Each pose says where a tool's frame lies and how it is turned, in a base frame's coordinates. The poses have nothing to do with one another.
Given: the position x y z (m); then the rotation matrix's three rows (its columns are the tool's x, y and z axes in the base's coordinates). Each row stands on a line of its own.
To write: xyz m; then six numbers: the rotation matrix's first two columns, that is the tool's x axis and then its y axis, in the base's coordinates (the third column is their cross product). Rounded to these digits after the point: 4 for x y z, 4 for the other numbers.
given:
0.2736 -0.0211 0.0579
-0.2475 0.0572 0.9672
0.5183 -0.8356 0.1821
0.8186 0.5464 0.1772
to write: 0.2736 -0.0211 0.0579 -0.2475 0.5183 0.8186 0.0572 -0.8356 0.5464
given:
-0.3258 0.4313 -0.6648
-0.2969 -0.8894 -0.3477
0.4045 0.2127 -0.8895
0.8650 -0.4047 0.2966
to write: -0.3258 0.4313 -0.6648 -0.2969 0.4045 0.8650 -0.8894 0.2127 -0.4047
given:
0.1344 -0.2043 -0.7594
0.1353 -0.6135 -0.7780
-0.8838 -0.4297 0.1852
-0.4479 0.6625 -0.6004
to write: 0.1344 -0.2043 -0.7594 0.1353 -0.8838 -0.4479 -0.6135 -0.4297 0.6625
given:
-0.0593 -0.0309 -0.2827
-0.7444 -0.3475 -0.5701
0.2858 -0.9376 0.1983
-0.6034 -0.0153 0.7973
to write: -0.0593 -0.0309 -0.2827 -0.7444 0.2858 -0.6034 -0.3475 -0.9376 -0.0153
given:
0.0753 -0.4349 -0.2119
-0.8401 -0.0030 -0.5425
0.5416 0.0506 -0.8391
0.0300 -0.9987 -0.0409
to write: 0.0753 -0.4349 -0.2119 -0.8401 0.5416 0.0300 -0.0030 0.0506 -0.9987
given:
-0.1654 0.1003 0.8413
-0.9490 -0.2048 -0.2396
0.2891 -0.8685 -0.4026
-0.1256 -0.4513 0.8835
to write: -0.1654 0.1003 0.8413 -0.9490 0.2891 -0.1256 -0.2048 -0.8685 -0.4513
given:
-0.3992 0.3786 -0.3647
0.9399 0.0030 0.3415
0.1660 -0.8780 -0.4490
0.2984 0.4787 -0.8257
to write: -0.3992 0.3786 -0.3647 0.9399 0.1660 0.2984 0.0030 -0.8780 0.4787
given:
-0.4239 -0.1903 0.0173
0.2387 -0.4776 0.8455
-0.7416 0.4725 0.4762
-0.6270 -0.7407 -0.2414
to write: -0.4239 -0.1903 0.0173 0.2387 -0.7416 -0.6270 -0.4776 0.4725 -0.7407
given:
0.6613 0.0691 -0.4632
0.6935 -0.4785 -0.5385
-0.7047 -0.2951 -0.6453
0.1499 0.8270 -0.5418
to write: 0.6613 0.0691 -0.4632 0.6935 -0.7047 0.1499 -0.4785 -0.2951 0.8270
